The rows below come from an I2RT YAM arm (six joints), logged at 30 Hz.
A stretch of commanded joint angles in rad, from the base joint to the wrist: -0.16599, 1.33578, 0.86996, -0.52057, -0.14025, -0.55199; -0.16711, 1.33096, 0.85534, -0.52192, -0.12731, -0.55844; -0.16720, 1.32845, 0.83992, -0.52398, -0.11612, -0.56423; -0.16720, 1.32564, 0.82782, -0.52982, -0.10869, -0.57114; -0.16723, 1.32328, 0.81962, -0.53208, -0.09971, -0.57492; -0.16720, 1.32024, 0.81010, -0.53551, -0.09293, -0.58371; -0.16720, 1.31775, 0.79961, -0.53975, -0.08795, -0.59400; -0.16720, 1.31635, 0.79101, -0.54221, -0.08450, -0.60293; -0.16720, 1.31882, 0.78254, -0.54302, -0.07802, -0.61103; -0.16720, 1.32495, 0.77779, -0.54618, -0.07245, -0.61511; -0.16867, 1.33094, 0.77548, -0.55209, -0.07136, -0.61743; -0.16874, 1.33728, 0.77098, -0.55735, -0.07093, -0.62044; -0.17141, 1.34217, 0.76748, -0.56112, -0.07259, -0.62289; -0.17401, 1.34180, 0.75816, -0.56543, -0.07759, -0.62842; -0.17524, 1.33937, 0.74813, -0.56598, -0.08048, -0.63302; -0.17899, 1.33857, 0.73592, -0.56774, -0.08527, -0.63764; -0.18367, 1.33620, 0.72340, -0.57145, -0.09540, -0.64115; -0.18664, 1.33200, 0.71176, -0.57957, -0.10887, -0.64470; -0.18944, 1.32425, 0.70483, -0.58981, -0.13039, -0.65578; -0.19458, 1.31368, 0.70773, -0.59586, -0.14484, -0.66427
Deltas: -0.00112, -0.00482, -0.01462, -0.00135, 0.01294, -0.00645; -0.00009, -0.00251, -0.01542, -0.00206, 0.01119, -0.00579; 0.00000, -0.00281, -0.01210, -0.00584, 0.00743, -0.00691; -0.00003, -0.00236, -0.00820, -0.00226, 0.00898, -0.00378; 0.00003, -0.00304, -0.00952, -0.00343, 0.00678, -0.00879; 0.00000, -0.00249, -0.01049, -0.00424, 0.00498, -0.01029; 0.00000, -0.00140, -0.00860, -0.00246, 0.00345, -0.00893; 0.00000, 0.00247, -0.00847, -0.00081, 0.00648, -0.00810; 0.00000, 0.00613, -0.00475, -0.00316, 0.00557, -0.00408; -0.00147, 0.00599, -0.00231, -0.00591, 0.00109, -0.00232; -0.00007, 0.00634, -0.00450, -0.00526, 0.00043, -0.00301; -0.00267, 0.00489, -0.00350, -0.00377, -0.00166, -0.00245; -0.00260, -0.00037, -0.00932, -0.00431, -0.00500, -0.00553; -0.00123, -0.00243, -0.01003, -0.00055, -0.00289, -0.00460; -0.00375, -0.00080, -0.01221, -0.00176, -0.00479, -0.00462; -0.00468, -0.00237, -0.01252, -0.00371, -0.01013, -0.00351; -0.00297, -0.00420, -0.01164, -0.00812, -0.01347, -0.00355; -0.00280, -0.00775, -0.00693, -0.01024, -0.02152, -0.01108; -0.00514, -0.01057, 0.00290, -0.00605, -0.01445, -0.00849
